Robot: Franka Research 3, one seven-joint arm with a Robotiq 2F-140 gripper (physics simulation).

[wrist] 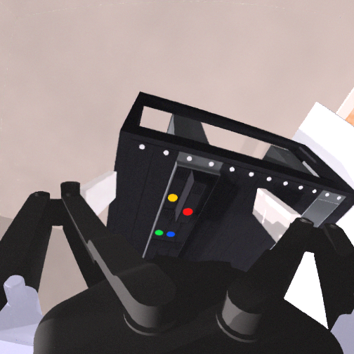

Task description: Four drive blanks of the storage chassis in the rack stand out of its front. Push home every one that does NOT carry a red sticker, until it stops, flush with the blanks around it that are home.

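Observation:
The storage chassis [199,162] is the narrow upright unit with a grey top edge in the rack's front. A blank with a red sticker [187,212] stands out, its grey side face showing. A blank with a yellow sticker [172,198] is beside it on the left and looks further in. A green sticker [159,232] and a blue sticker [170,234] show lower down. The chassis's lower part is hidden behind my gripper. I cannot tell which other blanks stand out. My gripper [185,192] is open and empty, its pale fingertips wide apart, one to each side of the chassis in view.
The black rack [170,140] has an open-framed top and a row of white dots along its front top edge. Dark panels flank the chassis. A grey strip [320,209] is at the rack's right. A white block [320,127] stands behind the rack at the right.

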